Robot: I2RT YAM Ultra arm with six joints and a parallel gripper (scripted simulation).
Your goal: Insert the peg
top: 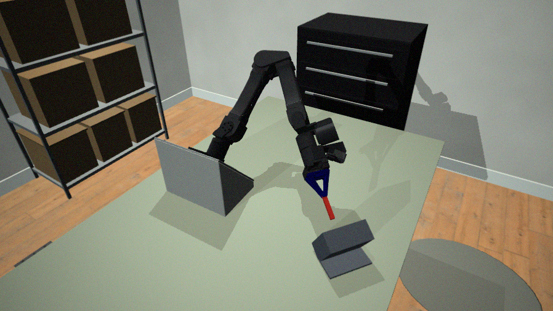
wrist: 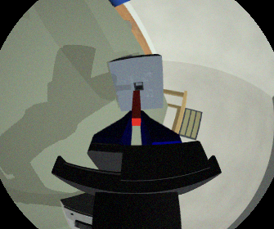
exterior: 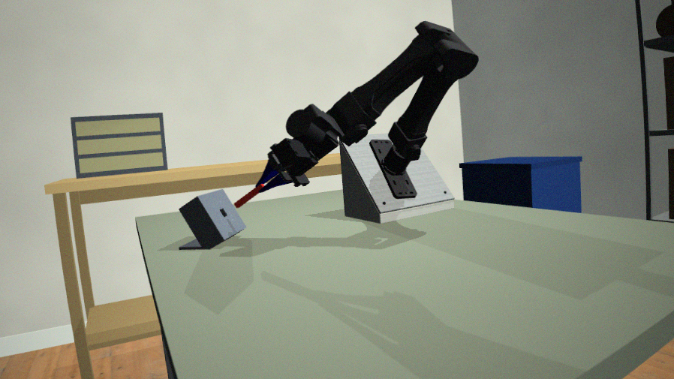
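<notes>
My gripper is now 20 mm to the left of the peg, 20 mm short of it and 20 mm above it.
</notes>
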